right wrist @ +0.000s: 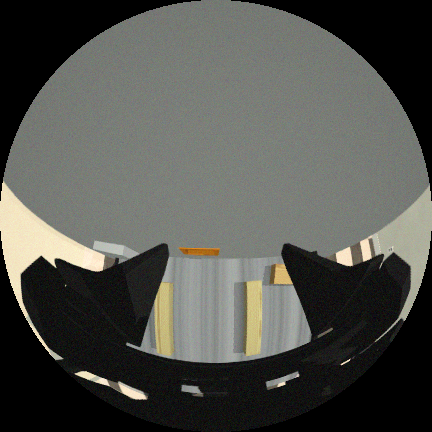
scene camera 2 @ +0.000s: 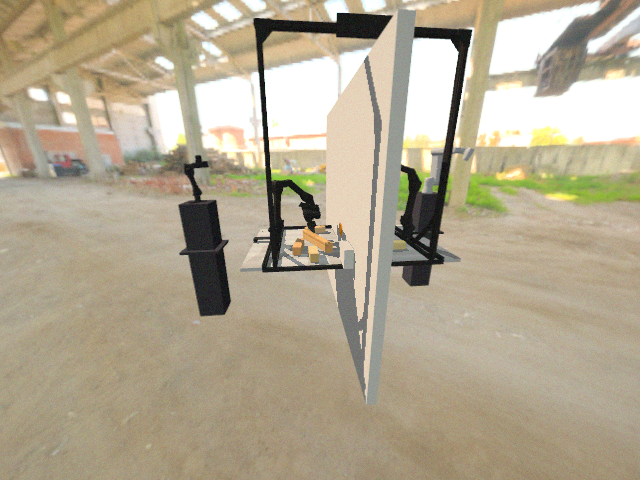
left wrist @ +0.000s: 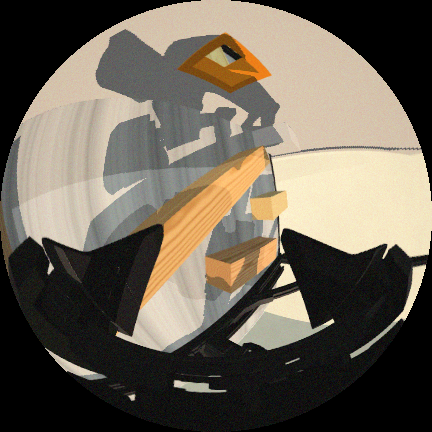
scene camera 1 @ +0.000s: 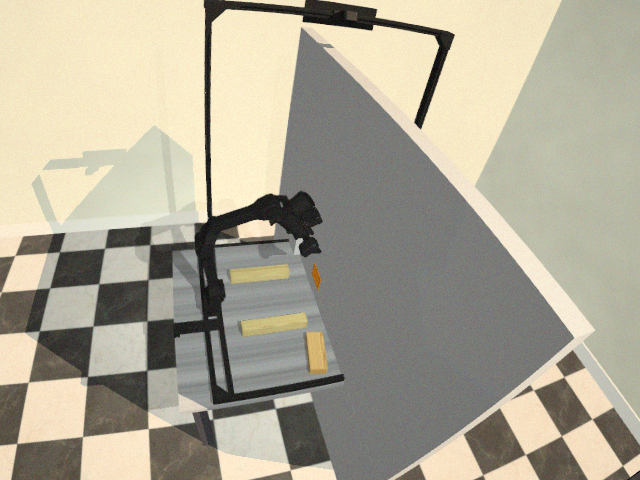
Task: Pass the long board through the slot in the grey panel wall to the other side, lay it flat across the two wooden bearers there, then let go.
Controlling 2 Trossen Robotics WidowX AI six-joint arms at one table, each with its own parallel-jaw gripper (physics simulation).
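Frame: origin at the left arm's base, x ahead, y left, z up, level; metres.
Where they show: left gripper, between the fingertips: (scene camera 2: 313, 229) (left wrist: 224, 232); right gripper, between the fingertips: (right wrist: 227, 250); left arm's base, origin of its link: (left wrist: 212, 344); right arm's base, origin of its link: (scene camera 2: 407, 236) (scene camera 1: 211, 309).
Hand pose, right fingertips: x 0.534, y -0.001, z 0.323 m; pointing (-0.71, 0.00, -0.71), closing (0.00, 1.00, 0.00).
Things, the pixels of their centre, and the offset from my right fingertips. "*": a spot on its surface instead.
- long orange-brown board, middle of its body: (left wrist: 197, 203) (scene camera 2: 316, 240) dz -0.313, dx -0.262, dy -0.032 m
- orange-rimmed slot, a spot on its surface: (left wrist: 259, 62) * dz -0.206, dx -0.104, dy -0.059 m
- loose wooden block, middle of its body: (right wrist: 292, 274) (scene camera 1: 316, 352) dz -0.324, dx +0.022, dy +0.254 m
The long orange-brown board (scene camera 2: 317, 240) (left wrist: 190, 227) lies among short blocks on the near side of the panel wall (scene camera 1: 413, 258) (scene camera 2: 351, 129) (left wrist: 325, 100) (right wrist: 215, 125); what carries it is unclear. My left gripper (scene camera 2: 311, 227) (left wrist: 224, 232) is open and empty, low above the board; in its wrist view one finger hides part of the board. The orange-rimmed slot (scene camera 1: 316, 276) (scene camera 2: 340, 228) (left wrist: 259, 62) (right wrist: 199, 251) has no board in it. Two pale bearers (scene camera 1: 259, 273) (scene camera 1: 273, 324) (right wrist: 166, 320) (right wrist: 253, 320) lie parallel beyond the wall. My right gripper (scene camera 1: 309, 248) (right wrist: 227, 250) is open and empty above that side.
A loose wooden block (scene camera 1: 316, 352) (right wrist: 281, 274) lies by the wall on the bearers' side. Short blocks (scene camera 2: 298, 246) (scene camera 2: 313, 253) (left wrist: 242, 265) (left wrist: 270, 205) lie near the long board. A grey foot (scene camera 2: 347, 256) (right wrist: 107, 247) stands at the wall's base. A black frame (scene camera 1: 208, 113) (scene camera 2: 264, 103) surrounds the table.
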